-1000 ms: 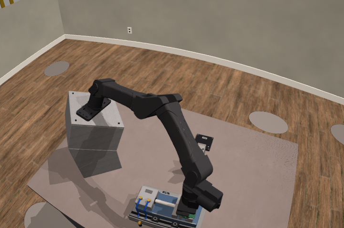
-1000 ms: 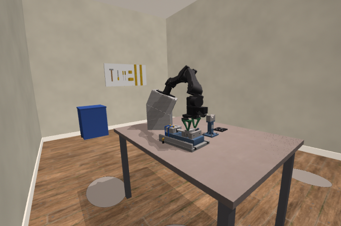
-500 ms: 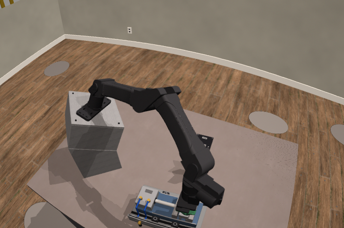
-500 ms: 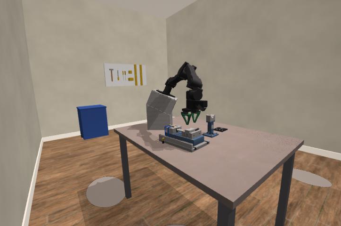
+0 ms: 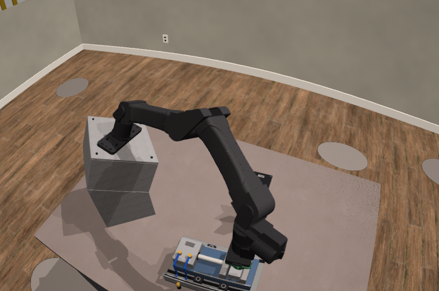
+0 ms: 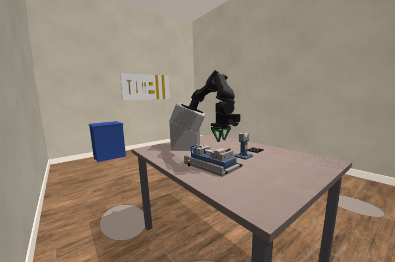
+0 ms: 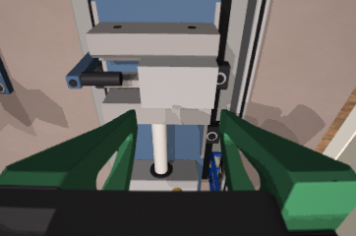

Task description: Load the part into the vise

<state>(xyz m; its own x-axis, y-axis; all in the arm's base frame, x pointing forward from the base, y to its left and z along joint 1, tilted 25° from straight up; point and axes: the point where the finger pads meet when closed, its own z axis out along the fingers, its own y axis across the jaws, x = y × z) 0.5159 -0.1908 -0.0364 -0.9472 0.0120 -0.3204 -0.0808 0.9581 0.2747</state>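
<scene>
My gripper is now 80 mm above the part and 10 mm past it. The rest, counted from my hand: work stop rod (80 mm below, 70 mm to the left, 10 mm behind); air cylinder (180 mm behind, 90 mm below, 10 mm to the left); piston rod (100 mm behind, 90 mm below, 10 mm to the left).
</scene>
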